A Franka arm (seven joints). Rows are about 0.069 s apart.
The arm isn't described. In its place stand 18 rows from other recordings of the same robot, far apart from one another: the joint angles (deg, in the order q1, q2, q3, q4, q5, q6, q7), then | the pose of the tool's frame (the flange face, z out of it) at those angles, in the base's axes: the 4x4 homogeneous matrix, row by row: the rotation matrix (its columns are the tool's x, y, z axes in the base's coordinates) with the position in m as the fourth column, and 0 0 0 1 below.
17.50 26.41 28.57 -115.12 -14.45 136.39 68.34 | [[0.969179 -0.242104 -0.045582 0.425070], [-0.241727 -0.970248 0.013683 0.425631], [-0.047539 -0.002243 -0.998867 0.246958], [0 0 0 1]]
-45.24 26.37 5.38 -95.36 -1.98 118.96 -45.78 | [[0.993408 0.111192 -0.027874 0.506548], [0.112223 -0.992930 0.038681 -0.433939], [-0.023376 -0.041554 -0.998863 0.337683], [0 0 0 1]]
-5.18 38.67 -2.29 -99.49 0.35 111.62 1.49 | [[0.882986 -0.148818 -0.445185 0.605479], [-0.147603 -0.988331 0.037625 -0.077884], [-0.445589 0.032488 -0.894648 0.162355], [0 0 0 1]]
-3.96 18.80 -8.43 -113.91 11.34 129.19 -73.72 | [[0.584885 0.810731 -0.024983 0.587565], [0.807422 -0.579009 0.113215 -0.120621], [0.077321 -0.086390 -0.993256 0.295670], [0 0 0 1]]
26.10 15.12 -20.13 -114.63 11.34 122.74 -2.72 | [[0.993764 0.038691 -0.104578 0.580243], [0.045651 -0.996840 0.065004 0.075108], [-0.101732 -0.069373 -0.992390 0.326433], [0 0 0 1]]
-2.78 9.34 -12.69 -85.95 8.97 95.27 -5.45 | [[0.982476 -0.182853 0.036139 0.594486], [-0.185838 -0.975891 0.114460 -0.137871], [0.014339 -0.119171 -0.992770 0.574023], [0 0 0 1]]
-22.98 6.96 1.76 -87.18 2.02 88.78 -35.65 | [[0.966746 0.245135 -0.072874 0.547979], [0.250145 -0.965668 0.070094 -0.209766], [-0.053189 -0.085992 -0.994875 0.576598], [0 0 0 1]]
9.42 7.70 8.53 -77.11 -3.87 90.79 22.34 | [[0.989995 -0.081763 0.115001 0.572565], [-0.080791 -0.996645 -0.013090 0.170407], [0.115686 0.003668 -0.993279 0.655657], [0 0 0 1]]
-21.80 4.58 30.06 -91.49 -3.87 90.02 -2.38 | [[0.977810 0.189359 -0.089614 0.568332], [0.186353 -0.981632 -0.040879 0.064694], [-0.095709 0.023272 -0.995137 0.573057], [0 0 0 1]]
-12.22 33.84 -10.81 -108.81 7.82 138.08 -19.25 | [[0.987528 -0.142539 -0.066867 0.575926], [-0.142078 -0.989787 0.011630 -0.239373], [-0.067841 -0.001985 -0.997694 0.186542], [0 0 0 1]]
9.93 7.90 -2.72 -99.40 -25.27 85.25 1.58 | [[0.932873 0.213794 -0.289897 0.562464], [0.055345 -0.880328 -0.471126 0.023343], [-0.355928 0.423457 -0.833066 0.477836], [0 0 0 1]]
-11.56 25.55 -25.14 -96.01 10.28 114.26 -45.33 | [[0.991973 0.098321 -0.079513 0.548456], [0.100981 -0.994432 0.030139 -0.357991], [-0.076107 -0.037927 -0.996378 0.357463], [0 0 0 1]]
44.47 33.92 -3.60 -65.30 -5.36 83.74 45.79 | [[0.991481 -0.061090 -0.115035 0.523992], [-0.090436 -0.958474 -0.270462 0.454011], [-0.093735 0.278561 -0.955833 0.443932], [0 0 0 1]]
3.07 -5.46 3.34 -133.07 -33.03 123.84 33.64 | [[0.986781 -0.147606 0.066904 0.490654], [-0.101764 -0.885662 -0.453042 0.033380], [0.126126 0.440245 -0.888975 0.379013], [0 0 0 1]]
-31.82 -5.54 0.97 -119.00 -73.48 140.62 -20.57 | [[0.829750 0.506393 0.234692 0.484243], [0.428177 -0.307808 -0.849658 -0.288782], [-0.358021 0.805494 -0.472230 0.523168], [0 0 0 1]]
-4.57 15.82 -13.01 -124.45 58.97 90.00 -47.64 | [[0.987630 -0.085807 -0.131242 0.492868], [0.086998 -0.396483 0.913910 -0.059802], [-0.130456 -0.914023 -0.384114 0.266800], [0 0 0 1]]
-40.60 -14.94 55.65 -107.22 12.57 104.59 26.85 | [[0.962767 -0.249585 0.103861 0.492196], [-0.253397 -0.967038 0.025068 0.197273], [0.094181 -0.050453 -0.994276 0.576541], [0 0 0 1]]
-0.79 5.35 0.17 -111.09 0.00 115.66 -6.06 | [[0.995405 0.094781 -0.013609 0.578673], [0.094795 -0.995497 0.000424 -0.006298], [-0.013507 -0.001712 -0.999907 0.434634], [0 0 0 1]]
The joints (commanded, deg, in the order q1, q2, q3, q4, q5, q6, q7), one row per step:
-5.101 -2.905 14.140 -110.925 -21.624 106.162 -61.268
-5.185 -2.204 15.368 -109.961 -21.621 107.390 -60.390
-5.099 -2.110 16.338 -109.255 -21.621 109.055 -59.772
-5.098 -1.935 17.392 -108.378 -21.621 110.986 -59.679
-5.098 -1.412 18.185 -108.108 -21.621 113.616 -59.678
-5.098 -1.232 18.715 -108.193 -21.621 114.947 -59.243
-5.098 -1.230 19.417 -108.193 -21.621 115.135 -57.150
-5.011 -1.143 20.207 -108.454 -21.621 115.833 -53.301
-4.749 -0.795 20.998 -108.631 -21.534 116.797 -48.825
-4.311 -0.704 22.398 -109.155 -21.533 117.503 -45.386
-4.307 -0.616 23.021 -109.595 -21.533 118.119 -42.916
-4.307 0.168 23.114 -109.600 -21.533 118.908 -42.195
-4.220 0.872 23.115 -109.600 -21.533 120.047 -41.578
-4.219 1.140 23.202 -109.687 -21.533 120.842 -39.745
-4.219 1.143 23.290 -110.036 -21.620 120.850 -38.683
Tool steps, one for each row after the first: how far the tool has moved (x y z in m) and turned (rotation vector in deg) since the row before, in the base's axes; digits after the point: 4 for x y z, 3 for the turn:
0.0053 0.0126 0.0030 0.552 -1.659 0.778
0.0033 0.0124 0.0073 0.632 -2.292 1.087
0.0038 0.0129 0.0086 0.737 -2.420 1.676
0.0047 0.0108 0.0014 0.889 -2.057 1.744
0.0012 0.0067 -0.0003 0.504 -1.035 0.604
-0.0012 0.0071 0.0002 0.540 -0.772 -1.171
-0.0012 0.0092 -0.0020 1.101 -1.368 -2.441
-0.0005 0.0113 -0.0033 1.532 -1.529 -2.780
-0.0048 0.0183 -0.0043 1.017 -0.919 -1.104
-0.0017 0.0065 -0.0036 0.781 -0.647 -1.450
0.0031 0.0017 -0.0061 0.581 -0.057 -0.303
0.0032 0.0021 -0.0047 0.702 -0.404 -0.097
0.0012 0.0017 -0.0019 0.849 -0.741 -1.350
-0.0011 0.0005 -0.0030 0.116 0.057 -0.865

